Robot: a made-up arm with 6 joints. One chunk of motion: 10 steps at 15 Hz.
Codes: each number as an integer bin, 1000 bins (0 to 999) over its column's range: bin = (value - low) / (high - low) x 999, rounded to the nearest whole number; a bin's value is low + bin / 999 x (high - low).
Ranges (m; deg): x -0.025..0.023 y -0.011..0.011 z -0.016..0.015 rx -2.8..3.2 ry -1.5..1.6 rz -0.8..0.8
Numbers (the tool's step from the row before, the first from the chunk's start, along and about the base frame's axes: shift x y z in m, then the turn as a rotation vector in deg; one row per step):
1: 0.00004 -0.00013 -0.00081 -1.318 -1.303 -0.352
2: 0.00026 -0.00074 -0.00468 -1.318 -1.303 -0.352
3: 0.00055 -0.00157 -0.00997 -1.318 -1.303 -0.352
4: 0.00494 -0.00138 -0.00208 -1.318 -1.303 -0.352
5: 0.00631 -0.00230 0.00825 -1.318 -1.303 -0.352
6: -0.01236 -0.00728 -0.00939 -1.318 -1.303 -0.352
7: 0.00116 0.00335 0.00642 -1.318 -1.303 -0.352
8: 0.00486 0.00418 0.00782 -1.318 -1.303 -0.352
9: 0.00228 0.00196 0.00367 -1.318 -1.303 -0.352
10: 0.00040 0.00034 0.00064 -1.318 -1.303 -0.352
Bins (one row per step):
1: 521 494 490 247 63 280
2: 526 466 365 247 63 280
3: 532 428 194 247 63 280
4: 623 437 449 247 63 280
5: 652 395 781 247 63 280
6: 263 169 213 247 63 280
7: 544 652 723 247 63 280
8: 621 689 768 247 63 280
9: 568 589 634 247 63 280
10: 529 515 536 247 63 280

